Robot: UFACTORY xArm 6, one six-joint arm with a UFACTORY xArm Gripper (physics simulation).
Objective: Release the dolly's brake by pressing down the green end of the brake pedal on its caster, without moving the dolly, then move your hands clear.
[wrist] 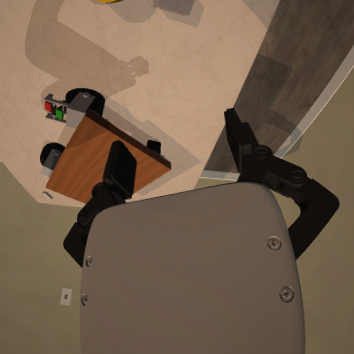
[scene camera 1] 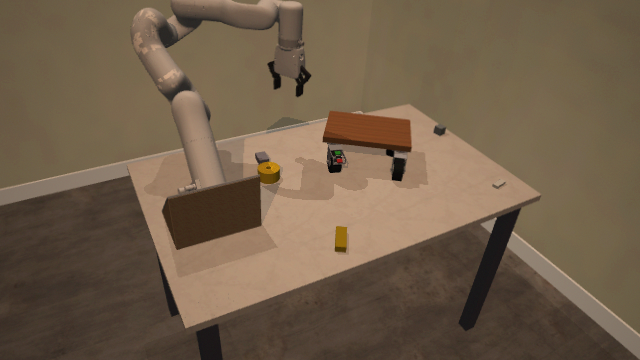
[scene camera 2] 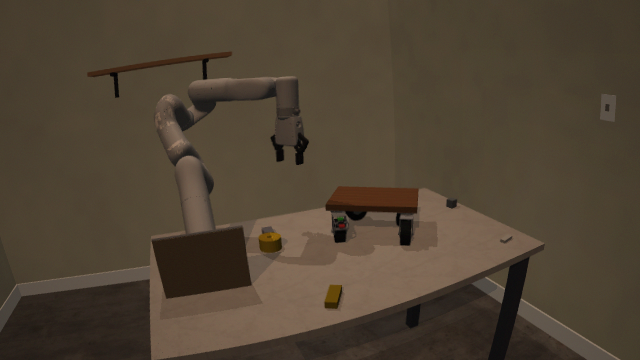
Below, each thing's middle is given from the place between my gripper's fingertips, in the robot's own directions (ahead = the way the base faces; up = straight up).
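Dolly (scene camera 1: pixel 393 134): my gripper 180 mm above it, 180 mm left of it, 230 mm short of it.
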